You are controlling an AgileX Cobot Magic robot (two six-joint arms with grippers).
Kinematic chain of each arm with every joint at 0, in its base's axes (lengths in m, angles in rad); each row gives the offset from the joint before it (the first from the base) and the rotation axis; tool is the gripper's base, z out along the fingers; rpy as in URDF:
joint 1: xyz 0 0 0.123 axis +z
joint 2: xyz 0 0 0 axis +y
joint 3: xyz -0.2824 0 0.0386 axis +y
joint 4: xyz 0.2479 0 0.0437 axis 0.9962 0 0.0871
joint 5: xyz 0 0 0 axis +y
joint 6: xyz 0.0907 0 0.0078 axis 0.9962 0 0.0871
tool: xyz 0 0 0 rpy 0 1.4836 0
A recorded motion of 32 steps. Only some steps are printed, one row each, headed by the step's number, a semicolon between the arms.
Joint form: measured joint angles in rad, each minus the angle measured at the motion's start. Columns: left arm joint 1, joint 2, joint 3, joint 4, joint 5, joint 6; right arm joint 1, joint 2, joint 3, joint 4, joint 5, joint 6.
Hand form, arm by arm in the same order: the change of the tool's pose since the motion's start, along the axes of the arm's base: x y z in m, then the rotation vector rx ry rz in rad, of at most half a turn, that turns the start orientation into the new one. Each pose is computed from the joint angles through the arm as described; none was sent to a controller.
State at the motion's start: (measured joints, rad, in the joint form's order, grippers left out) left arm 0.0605 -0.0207 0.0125 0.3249 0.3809 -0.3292; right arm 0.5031 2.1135 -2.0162 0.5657 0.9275 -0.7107
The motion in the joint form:
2: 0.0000 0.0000 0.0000 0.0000 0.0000 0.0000; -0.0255 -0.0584 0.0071 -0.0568 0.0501 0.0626
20: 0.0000 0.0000 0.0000 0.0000 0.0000 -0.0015; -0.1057 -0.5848 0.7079 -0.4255 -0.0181 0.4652
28: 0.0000 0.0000 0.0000 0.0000 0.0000 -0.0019; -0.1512 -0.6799 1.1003 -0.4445 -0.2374 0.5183
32: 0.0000 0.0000 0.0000 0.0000 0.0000 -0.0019; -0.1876 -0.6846 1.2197 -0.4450 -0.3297 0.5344
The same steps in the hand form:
2: 0.0000 0.0000 0.0000 0.0000 0.0000 0.0000; -0.0056 -0.0193 0.0212 -0.0262 0.0062 -0.0440
20: 0.0000 0.0000 0.0000 -0.0014 -0.0003 0.0004; -0.1101 -0.1328 0.0150 -0.2491 0.1387 -0.4469
28: 0.0000 0.0000 0.0000 -0.0018 -0.0003 0.0005; -0.1480 -0.1656 -0.0605 -0.2913 0.2235 -0.5533
32: 0.0000 0.0000 0.0000 -0.0018 -0.0003 0.0005; -0.1579 -0.1803 -0.0880 -0.2984 0.2537 -0.6109

